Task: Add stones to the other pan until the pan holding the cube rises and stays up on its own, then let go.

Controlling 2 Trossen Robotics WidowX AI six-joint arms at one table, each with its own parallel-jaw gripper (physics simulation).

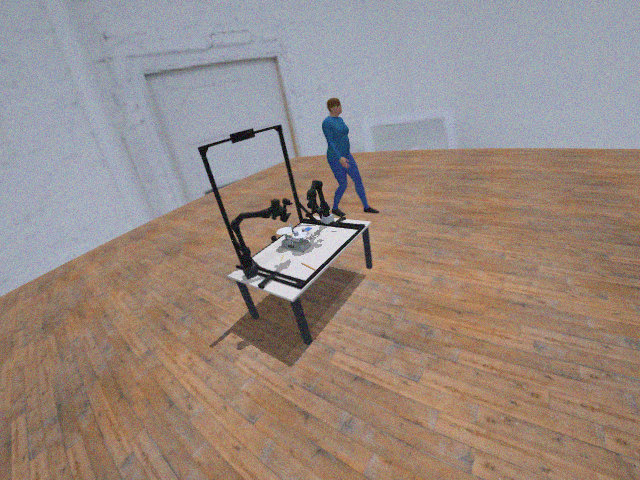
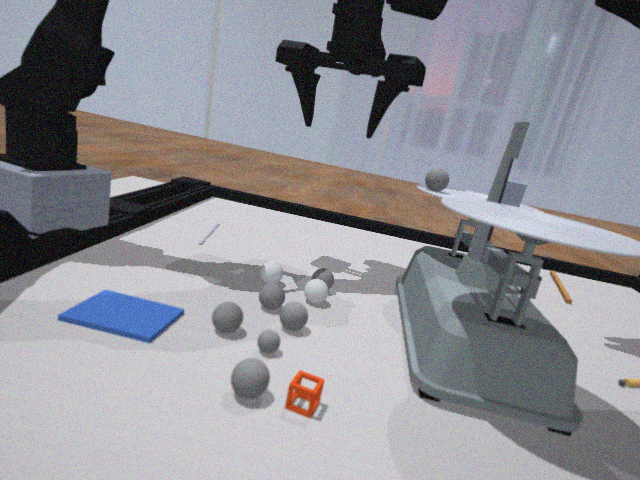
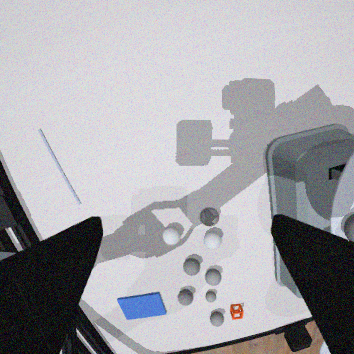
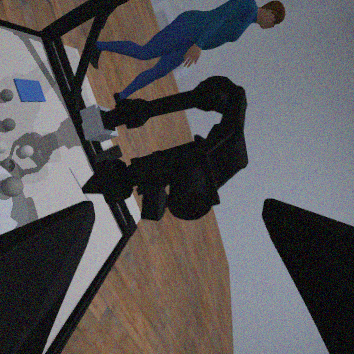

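Seen in the pictures: left gripper, fingertip midpoint: (image 1: 317, 220) (image 2: 337, 132) (image 3: 188, 224) (image 4: 96, 186); right gripper, fingertip midpoint: (image 1: 291, 208) (image 4: 179, 208); left arm's base, origin of the base link: (image 1: 326, 215) (image 2: 41, 163) (image 4: 107, 120); right arm's base, origin of the base link: (image 1: 248, 266).
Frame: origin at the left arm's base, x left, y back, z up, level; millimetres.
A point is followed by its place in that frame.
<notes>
The grey balance scale (image 1: 296, 244) @[x 179, y -526, z -25 mm] (image 2: 496, 351) @[x -19, y -515, z -34 mm] (image 3: 290, 200) @[x 152, y -424, z -40 mm] stands on the table. Its near white pan (image 2: 558, 227) @[x 9, y -532, z 68 mm] shows no stone on it. A grey stone (image 2: 437, 179) @[x 161, y -421, z 71 mm] (image 3: 350, 227) @[x 178, y -405, z 70 mm] rests on the far pan (image 2: 426, 189) @[x 169, y -411, z 56 mm]. A pale grey block (image 2: 516, 192) @[x 160, y -506, z 76 mm] shows behind the scale's upright; whether it is the cube, and which pan bears it, I cannot tell. Loose grey stones (image 2: 250, 378) @[x -128, y -359, z -66 mm] (image 3: 217, 317) @[x -105, y -354, z -67 mm] and white stones (image 2: 315, 291) @[x 60, y -334, z -69 mm] (image 3: 213, 238) @[x 82, y -330, z -64 mm] lie left of the scale. My left gripper (image 2: 338, 131) @[x 205, y -273, z 99 mm] (image 3: 188, 224) @[x 205, y -273, z 99 mm] is open and empty, high above the table. My right gripper is open and empty.
A blue slab (image 2: 121, 315) @[x -93, y -213, z -83 mm] (image 3: 142, 306) @[x -83, y -212, z -83 mm] (image 4: 29, 90) @[x -83, y -215, z -83 mm] lies left of the stones. An orange open-frame cube (image 2: 305, 393) @[x -114, y -397, z -70 mm] (image 3: 236, 311) @[x -94, y -390, z -69 mm] lies beside the largest stone. A thin rod (image 2: 209, 234) @[x 180, y -112, z -87 mm] (image 3: 60, 166) @[x 189, y -110, z -87 mm] lies farther back. An orange stick (image 2: 560, 287) @[x 441, y -633, z -82 mm] lies behind the scale. A person (image 1: 338, 149) (image 4: 180, 42) stands beyond the table.
</notes>
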